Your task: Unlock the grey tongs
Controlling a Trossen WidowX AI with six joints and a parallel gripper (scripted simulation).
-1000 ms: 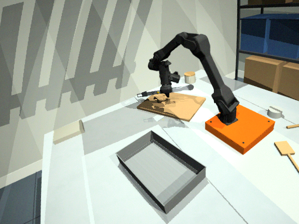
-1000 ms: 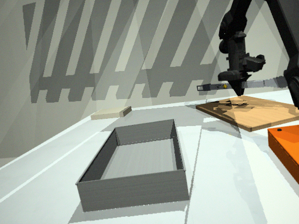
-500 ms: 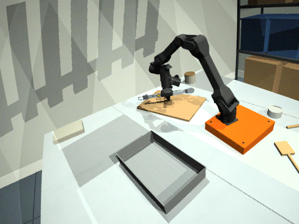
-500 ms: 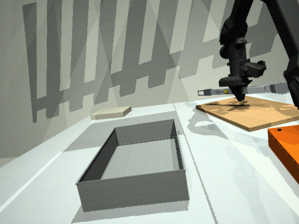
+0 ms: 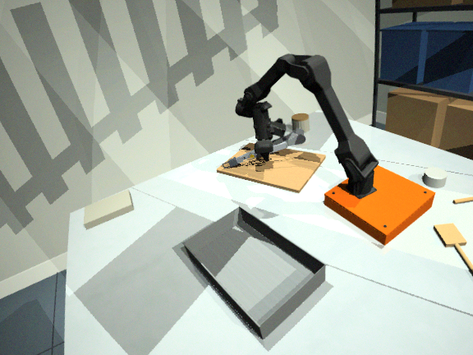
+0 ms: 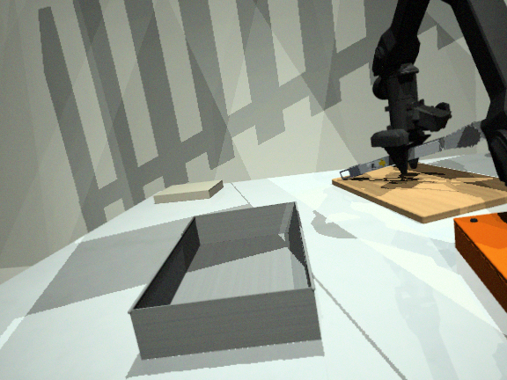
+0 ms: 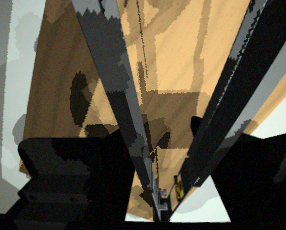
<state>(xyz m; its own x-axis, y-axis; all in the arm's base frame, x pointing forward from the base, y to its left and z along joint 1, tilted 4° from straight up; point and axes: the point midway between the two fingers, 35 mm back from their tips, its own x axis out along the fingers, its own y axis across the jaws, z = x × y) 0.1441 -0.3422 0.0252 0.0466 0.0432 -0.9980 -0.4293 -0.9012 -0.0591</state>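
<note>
Now: the wooden board 10 mm behind my gripper tip, 10 mm to the right of it and 40 mm below it. Also, from my gripper tip: cream block (620 mm ahead, 70 mm to the right, 30 mm below); wooden-lidded jar (270 mm behind, 220 mm to the right, 10 mm below); roasting tin (230 mm ahead, 400 mm to the left, 10 mm below).
</note>
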